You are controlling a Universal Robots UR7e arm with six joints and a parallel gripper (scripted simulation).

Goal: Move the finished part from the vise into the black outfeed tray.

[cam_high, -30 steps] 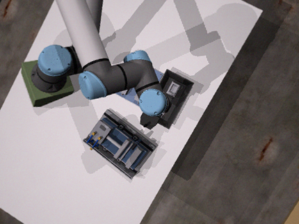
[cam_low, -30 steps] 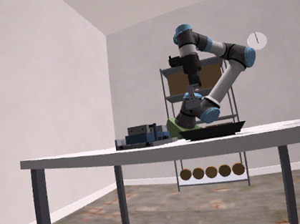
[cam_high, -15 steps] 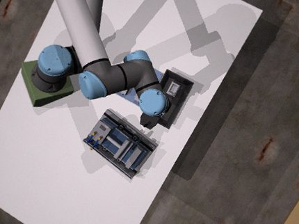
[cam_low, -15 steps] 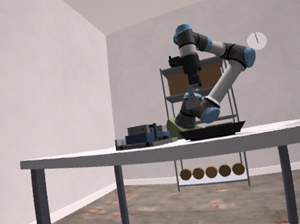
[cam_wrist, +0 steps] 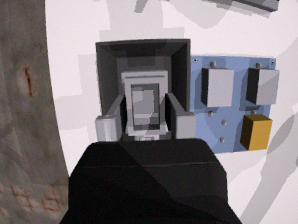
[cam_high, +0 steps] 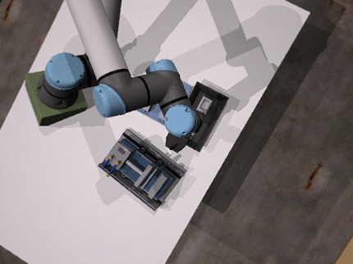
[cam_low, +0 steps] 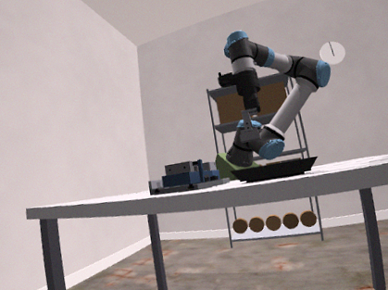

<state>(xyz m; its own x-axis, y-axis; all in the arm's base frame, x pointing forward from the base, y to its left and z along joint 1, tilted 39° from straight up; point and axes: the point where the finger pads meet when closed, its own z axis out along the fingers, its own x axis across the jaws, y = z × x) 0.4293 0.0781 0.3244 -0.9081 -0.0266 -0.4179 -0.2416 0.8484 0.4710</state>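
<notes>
Right now my hand is 15 cm above the grey block, 12 cm past it and 2 cm to the left of it. Round my hand: blue fixture plate: 17 cm below, 17 cm behind, 1 cm to the left; then brass block: 22 cm behind, 15 cm below, 4 cm to the left; then blue vise: 26 cm to the right, 13 cm below, 4 cm behind.
</notes>
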